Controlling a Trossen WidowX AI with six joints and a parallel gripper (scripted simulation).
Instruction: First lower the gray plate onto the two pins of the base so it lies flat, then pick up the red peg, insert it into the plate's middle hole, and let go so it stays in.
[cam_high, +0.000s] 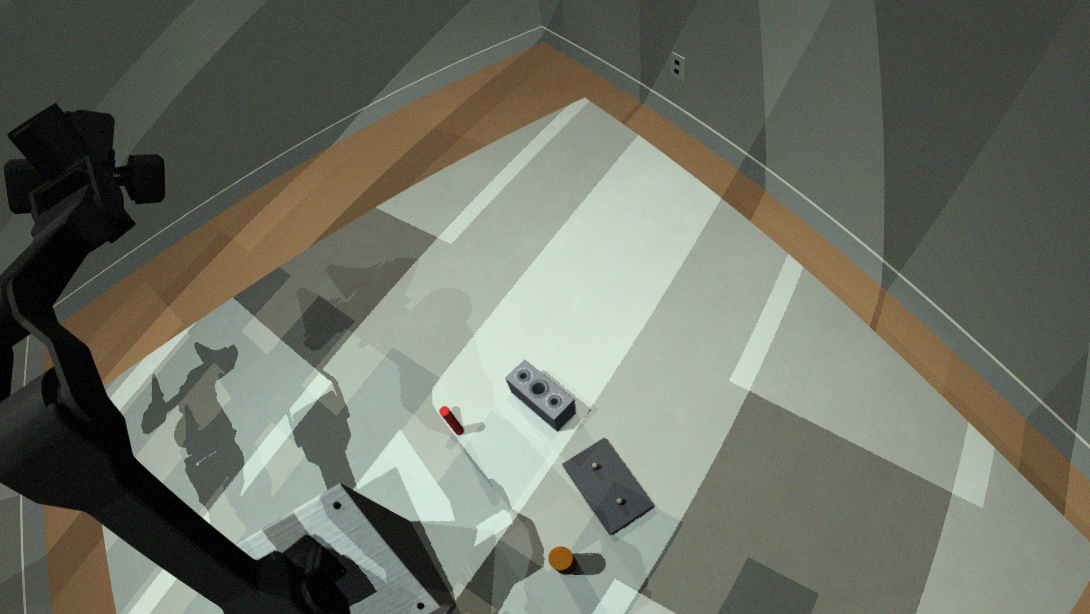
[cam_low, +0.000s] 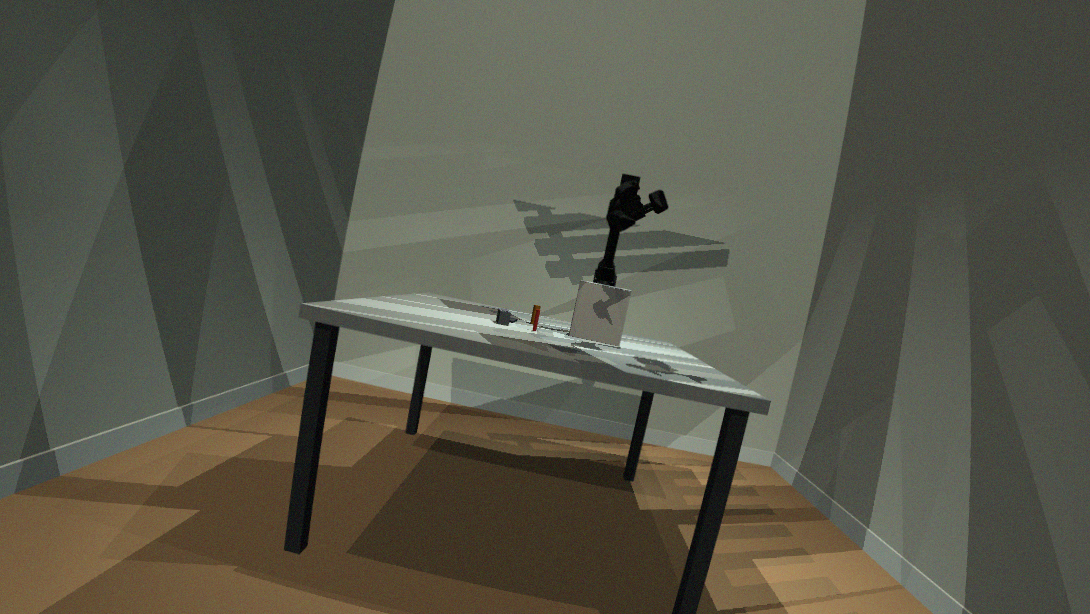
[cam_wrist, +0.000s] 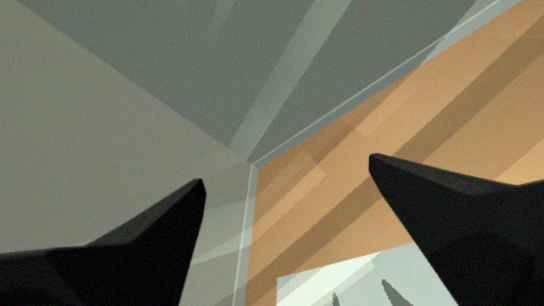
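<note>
My gripper tip is now 480 mm to the left of the gray plate, 390 mm above it and 360 mm short of it. From my gripper tip the other things lie so: base: 630 mm to the right, 420 mm below, 350 mm ahead; then orange cylinder: 680 mm to the right, 390 mm below, 230 mm ahead; then red peg: 430 mm to the right, 390 mm below, 240 mm ahead.
</note>
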